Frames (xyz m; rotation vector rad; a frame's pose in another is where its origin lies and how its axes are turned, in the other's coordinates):
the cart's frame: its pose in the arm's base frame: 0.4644 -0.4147 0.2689 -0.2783 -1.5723 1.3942
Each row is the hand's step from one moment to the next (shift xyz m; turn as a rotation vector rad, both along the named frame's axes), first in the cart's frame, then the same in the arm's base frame.
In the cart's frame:
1: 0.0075 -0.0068 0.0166 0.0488 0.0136 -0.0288
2: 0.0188 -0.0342 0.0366 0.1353 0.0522 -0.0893
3: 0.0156 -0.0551 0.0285 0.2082 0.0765 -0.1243
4: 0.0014 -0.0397 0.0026 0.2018 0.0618 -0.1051
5: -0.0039 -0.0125 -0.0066 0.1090 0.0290 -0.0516
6: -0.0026 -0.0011 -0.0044 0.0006 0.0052 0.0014
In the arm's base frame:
1: -0.0136 -0.0073 0.0118 -0.0078 0.0571 0.0089
2: -0.0232 -0.0205 0.0436 -0.0204 0.1687 0.0110
3: -0.0068 -0.0243 0.0588 -0.0398 0.2502 0.0220
4: 0.0137 -0.0132 0.0350 -0.0452 0.2289 0.0340
5: 0.0121 -0.0025 0.0078 -0.0266 0.1190 0.0228
6: 0.0051 0.0006 -0.0010 -0.0035 0.0012 -0.0040

